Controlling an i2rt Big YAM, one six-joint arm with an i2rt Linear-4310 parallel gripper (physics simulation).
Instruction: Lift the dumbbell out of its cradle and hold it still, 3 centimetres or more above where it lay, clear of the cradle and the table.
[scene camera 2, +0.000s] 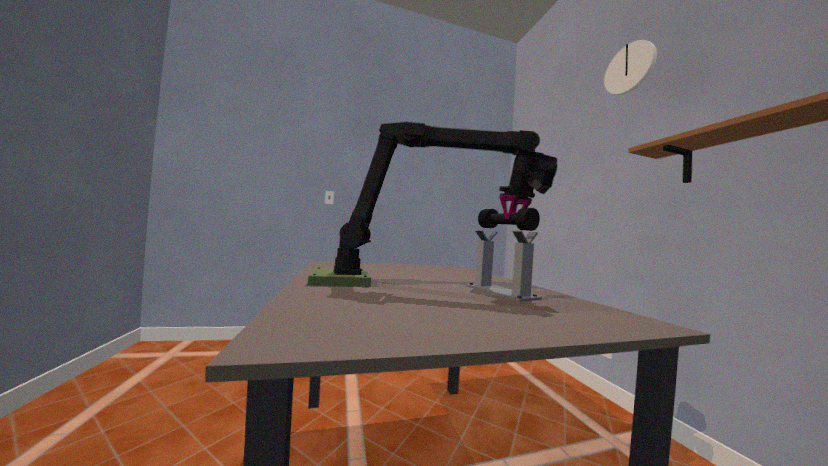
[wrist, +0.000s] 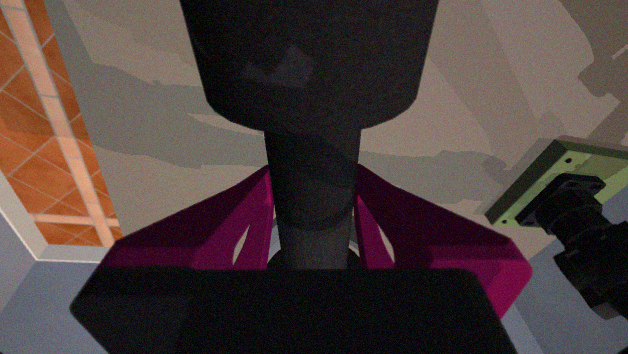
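Labels:
Distance of a black dumbbell (scene camera 2: 528, 219): 85 cm from the lens. My gripper (scene camera 2: 510, 220) is 91 cm from the lens.

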